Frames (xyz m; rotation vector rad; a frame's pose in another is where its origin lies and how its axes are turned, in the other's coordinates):
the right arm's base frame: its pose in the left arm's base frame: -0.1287 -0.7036 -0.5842 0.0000 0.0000 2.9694
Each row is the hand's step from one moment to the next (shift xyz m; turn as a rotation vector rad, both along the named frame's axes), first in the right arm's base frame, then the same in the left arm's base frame.
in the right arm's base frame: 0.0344 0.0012 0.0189 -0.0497 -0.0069 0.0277
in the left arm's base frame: -0.0341 0.0047 0.0189 0.0501 -0.0017 0.0277
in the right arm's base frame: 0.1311 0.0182 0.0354 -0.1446 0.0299 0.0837
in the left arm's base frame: -0.1323 0.0045 0.0354 0.1373 -0.0542 0.0837
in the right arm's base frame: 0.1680 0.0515 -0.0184 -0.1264 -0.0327 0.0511
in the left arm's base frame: -0.1743 -0.0220 -0.0184 0.1301 0.0106 0.0511
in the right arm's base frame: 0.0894 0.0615 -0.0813 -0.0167 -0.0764 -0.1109
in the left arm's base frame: -0.0986 -0.0453 -0.0813 0.0295 0.0724 -0.1109
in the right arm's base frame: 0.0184 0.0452 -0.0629 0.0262 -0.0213 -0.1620
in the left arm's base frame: -0.0259 -0.0414 -0.0629 -0.0222 0.0255 -0.1620
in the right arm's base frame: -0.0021 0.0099 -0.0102 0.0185 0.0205 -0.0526
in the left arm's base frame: 0.0004 -0.0101 -0.0102 -0.0217 -0.0170 -0.0526
